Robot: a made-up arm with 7 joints. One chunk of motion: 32 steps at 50 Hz.
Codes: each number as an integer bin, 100 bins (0 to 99) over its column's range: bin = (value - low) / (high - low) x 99, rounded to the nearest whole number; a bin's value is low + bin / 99 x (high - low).
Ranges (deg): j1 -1..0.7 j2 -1.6..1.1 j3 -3.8..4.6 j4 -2.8..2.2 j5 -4.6..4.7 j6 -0.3..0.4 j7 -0.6..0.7
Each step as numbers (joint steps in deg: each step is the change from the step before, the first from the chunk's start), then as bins.
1 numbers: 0.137 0.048 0.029 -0.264 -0.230 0.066 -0.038
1 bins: 66 60 45 50 47 52 43
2 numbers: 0.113 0.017 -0.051 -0.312 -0.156 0.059 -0.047
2 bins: 65 59 44 49 47 51 42
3 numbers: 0.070 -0.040 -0.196 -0.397 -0.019 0.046 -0.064
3 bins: 62 57 42 48 49 49 41
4 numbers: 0.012 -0.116 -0.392 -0.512 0.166 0.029 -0.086
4 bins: 59 54 40 45 51 47 39
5 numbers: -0.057 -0.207 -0.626 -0.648 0.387 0.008 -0.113
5 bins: 55 51 37 43 53 44 37
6 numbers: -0.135 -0.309 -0.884 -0.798 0.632 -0.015 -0.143
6 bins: 50 47 34 40 56 40 35
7 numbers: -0.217 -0.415 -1.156 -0.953 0.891 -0.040 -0.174
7 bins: 46 43 31 37 58 37 32
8 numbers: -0.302 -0.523 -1.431 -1.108 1.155 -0.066 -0.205
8 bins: 41 39 28 34 61 33 30
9 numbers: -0.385 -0.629 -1.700 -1.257 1.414 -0.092 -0.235
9 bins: 36 36 25 31 64 29 28
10 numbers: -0.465 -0.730 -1.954 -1.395 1.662 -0.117 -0.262
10 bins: 31 32 22 28 67 26 26
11 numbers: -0.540 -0.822 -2.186 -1.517 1.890 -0.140 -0.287
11 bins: 27 29 19 25 69 23 24
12 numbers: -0.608 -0.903 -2.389 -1.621 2.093 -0.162 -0.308
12 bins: 23 26 17 23 71 20 22
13 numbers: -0.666 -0.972 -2.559 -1.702 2.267 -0.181 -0.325
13 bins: 19 23 15 22 73 17 21
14 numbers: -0.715 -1.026 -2.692 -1.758 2.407 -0.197 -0.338
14 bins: 17 21 13 21 75 15 20
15 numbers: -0.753 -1.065 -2.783 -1.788 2.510 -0.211 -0.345
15 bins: 14 20 12 20 76 13 19
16 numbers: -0.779 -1.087 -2.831 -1.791 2.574 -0.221 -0.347
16 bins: 13 19 11 20 76 11 19
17 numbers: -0.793 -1.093 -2.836 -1.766 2.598 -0.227 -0.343
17 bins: 12 19 11 20 77 10 20
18 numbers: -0.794 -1.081 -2.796 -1.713 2.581 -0.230 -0.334
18 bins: 12 19 12 22 76 10 20
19 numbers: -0.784 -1.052 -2.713 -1.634 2.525 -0.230 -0.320
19 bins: 13 20 13 23 76 10 21
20 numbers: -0.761 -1.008 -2.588 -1.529 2.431 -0.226 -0.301
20 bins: 14 22 14 25 75 10 23
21 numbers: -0.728 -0.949 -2.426 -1.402 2.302 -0.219 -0.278
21 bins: 16 24 16 28 73 11 25
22 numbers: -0.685 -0.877 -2.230 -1.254 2.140 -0.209 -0.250
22 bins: 18 27 19 31 72 13 27
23 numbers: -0.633 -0.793 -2.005 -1.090 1.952 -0.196 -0.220
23 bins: 21 30 21 34 70 15 29
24 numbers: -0.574 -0.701 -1.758 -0.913 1.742 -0.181 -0.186
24 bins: 25 33 24 37 68 17 32
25 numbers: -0.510 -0.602 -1.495 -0.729 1.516 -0.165 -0.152
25 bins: 29 37 27 41 65 19 34
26 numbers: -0.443 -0.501 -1.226 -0.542 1.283 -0.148 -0.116
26 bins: 32 40 30 45 63 21 37
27 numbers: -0.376 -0.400 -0.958 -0.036 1.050 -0.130 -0.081
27 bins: 36 44 33 55 60 24 40
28 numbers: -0.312 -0.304 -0.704 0.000 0.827 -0.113 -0.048
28 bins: 40 48 36 55 58 26 42
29 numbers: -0.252 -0.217 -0.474 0.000 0.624 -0.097 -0.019
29 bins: 44 51 39 55 56 29 44
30 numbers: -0.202 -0.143 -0.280 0.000 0.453 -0.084 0.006
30 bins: 46 53 41 55 54 31 46
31 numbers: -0.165 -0.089 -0.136 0.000 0.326 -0.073 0.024
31 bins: 49 55 43 55 52 32 48
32 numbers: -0.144 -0.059 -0.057 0.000 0.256 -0.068 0.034
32 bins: 50 57 44 55 52 33 48
